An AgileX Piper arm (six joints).
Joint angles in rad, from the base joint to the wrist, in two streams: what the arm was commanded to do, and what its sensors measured. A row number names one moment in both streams.
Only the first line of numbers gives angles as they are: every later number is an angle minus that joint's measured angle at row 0.
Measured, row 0:
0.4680 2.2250 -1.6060 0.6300 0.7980 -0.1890
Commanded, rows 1 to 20:
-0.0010 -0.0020 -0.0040 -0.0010 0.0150 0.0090
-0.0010 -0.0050 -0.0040 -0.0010 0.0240 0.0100
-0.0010 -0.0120 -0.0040 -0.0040 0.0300 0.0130
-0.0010 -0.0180 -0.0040 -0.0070 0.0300 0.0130
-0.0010 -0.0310 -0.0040 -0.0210 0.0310 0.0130
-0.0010 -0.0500 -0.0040 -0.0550 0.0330 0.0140
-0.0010 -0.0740 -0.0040 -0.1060 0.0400 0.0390
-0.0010 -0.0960 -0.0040 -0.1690 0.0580 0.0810
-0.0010 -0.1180 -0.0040 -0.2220 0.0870 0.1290
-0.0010 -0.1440 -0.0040 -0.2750 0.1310 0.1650
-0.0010 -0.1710 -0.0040 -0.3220 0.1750 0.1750
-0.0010 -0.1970 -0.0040 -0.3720 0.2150 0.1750
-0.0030 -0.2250 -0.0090 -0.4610 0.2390 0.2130
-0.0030 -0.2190 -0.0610 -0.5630 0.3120 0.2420
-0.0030 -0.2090 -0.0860 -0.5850 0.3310 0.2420
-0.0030 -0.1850 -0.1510 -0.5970 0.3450 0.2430
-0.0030 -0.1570 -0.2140 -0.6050 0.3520 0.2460
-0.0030 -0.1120 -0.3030 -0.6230 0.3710 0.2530
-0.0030 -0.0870 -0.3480 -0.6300 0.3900 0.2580
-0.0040 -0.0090 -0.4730 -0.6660 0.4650 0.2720
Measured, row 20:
0.0000 -0.0720 -0.3810 -0.6300 0.3900 0.2550
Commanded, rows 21 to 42:
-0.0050 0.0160 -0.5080 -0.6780 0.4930 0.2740
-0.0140 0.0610 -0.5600 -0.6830 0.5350 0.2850
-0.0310 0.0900 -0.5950 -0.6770 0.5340 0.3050
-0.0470 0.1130 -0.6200 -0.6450 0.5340 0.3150
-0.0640 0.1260 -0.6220 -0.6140 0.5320 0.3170
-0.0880 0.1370 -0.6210 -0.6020 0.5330 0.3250
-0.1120 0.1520 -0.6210 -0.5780 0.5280 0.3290
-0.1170 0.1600 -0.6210 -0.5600 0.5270 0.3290
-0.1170 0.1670 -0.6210 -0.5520 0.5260 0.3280
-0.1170 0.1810 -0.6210 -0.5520 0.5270 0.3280
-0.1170 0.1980 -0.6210 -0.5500 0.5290 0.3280
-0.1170 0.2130 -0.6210 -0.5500 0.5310 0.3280
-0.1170 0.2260 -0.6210 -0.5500 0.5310 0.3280
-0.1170 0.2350 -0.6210 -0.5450 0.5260 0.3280
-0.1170 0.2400 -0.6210 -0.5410 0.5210 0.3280
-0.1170 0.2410 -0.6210 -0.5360 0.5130 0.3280
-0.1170 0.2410 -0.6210 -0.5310 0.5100 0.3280
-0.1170 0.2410 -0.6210 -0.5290 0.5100 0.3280
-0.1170 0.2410 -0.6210 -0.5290 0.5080 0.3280
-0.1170 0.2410 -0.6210 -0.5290 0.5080 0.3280
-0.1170 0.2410 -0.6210 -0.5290 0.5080 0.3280
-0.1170 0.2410 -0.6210 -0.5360 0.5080 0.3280
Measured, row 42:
-0.1160 0.2390 -0.6160 -0.5290 0.4180 0.3190
